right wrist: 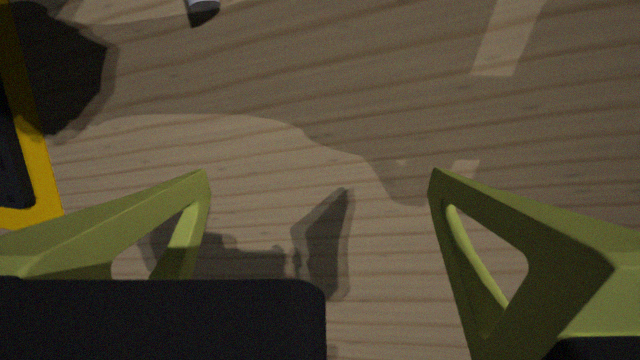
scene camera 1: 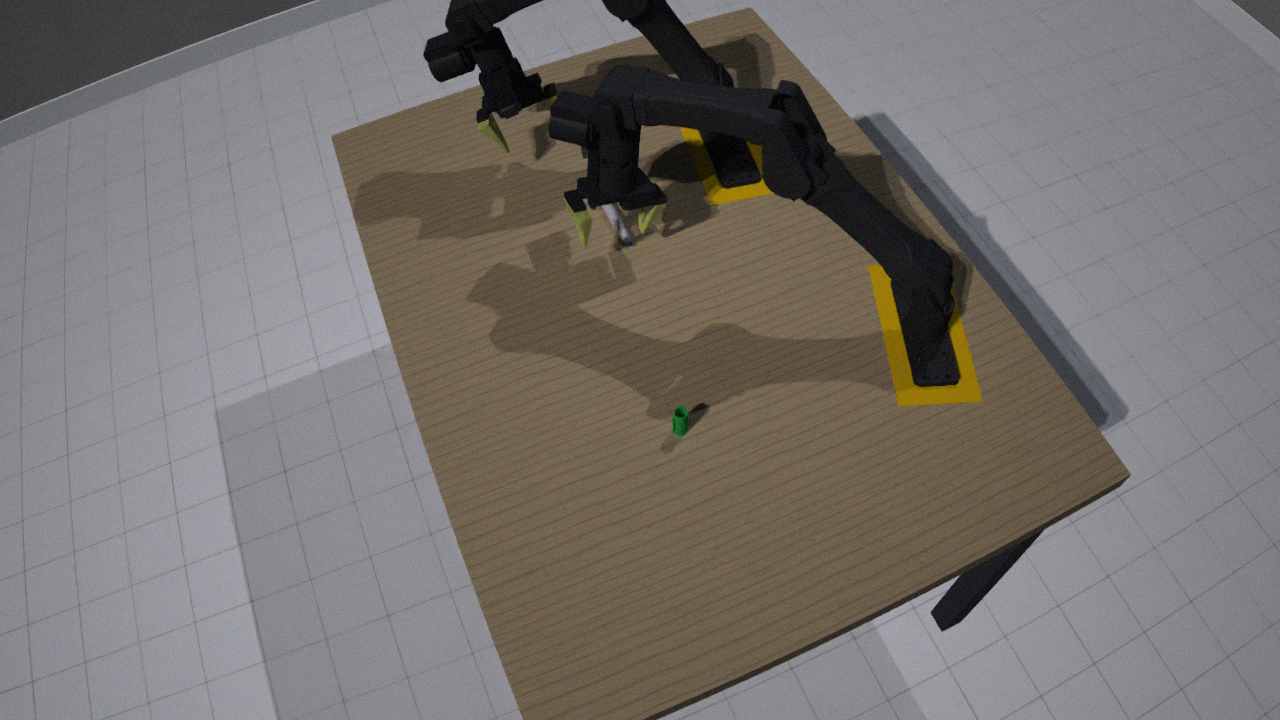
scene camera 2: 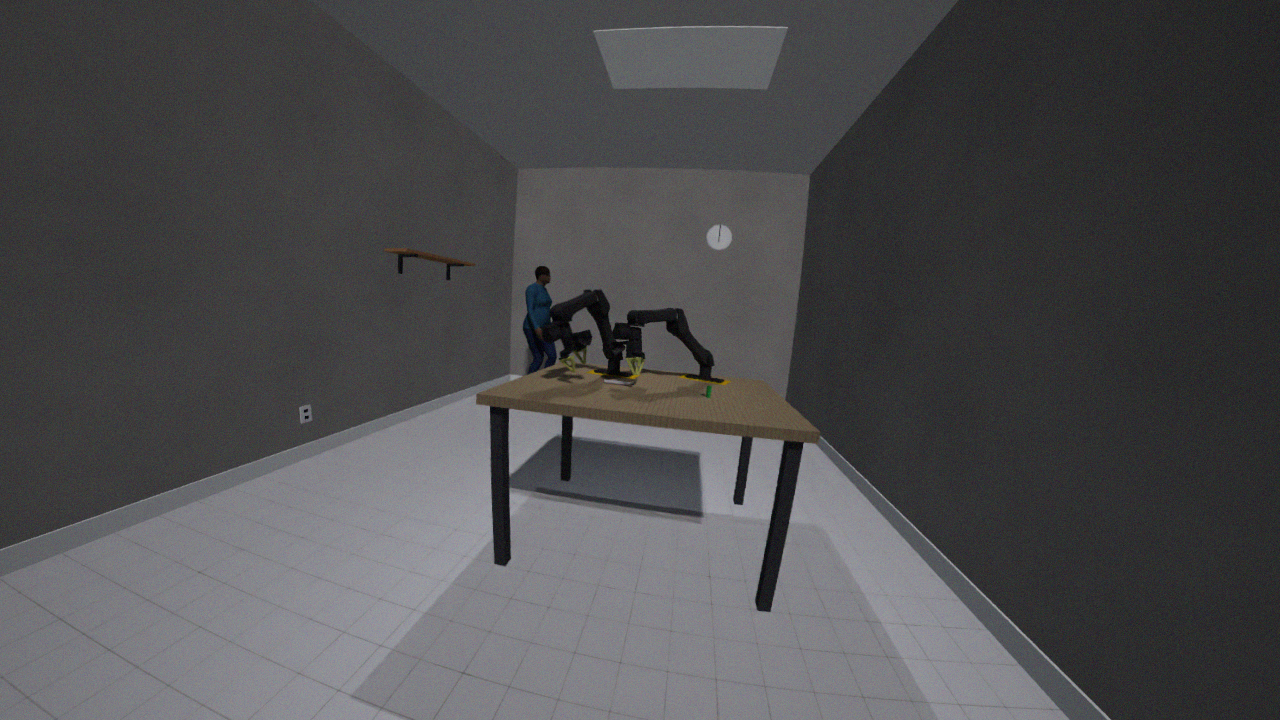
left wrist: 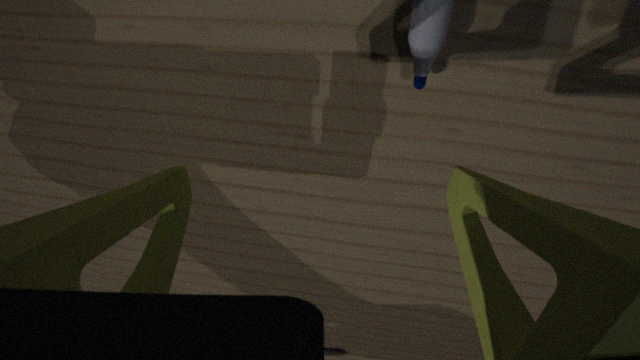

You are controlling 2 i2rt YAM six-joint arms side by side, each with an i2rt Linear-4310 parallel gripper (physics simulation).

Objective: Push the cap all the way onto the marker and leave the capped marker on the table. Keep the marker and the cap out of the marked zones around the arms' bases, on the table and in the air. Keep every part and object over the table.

I see my left gripper (scene camera 1: 613, 237) and my right gripper (scene camera 1: 534, 140).
My left gripper shows as well in the left wrist view (left wrist: 319, 180). My right gripper also shows in the right wrist view (right wrist: 319, 180).
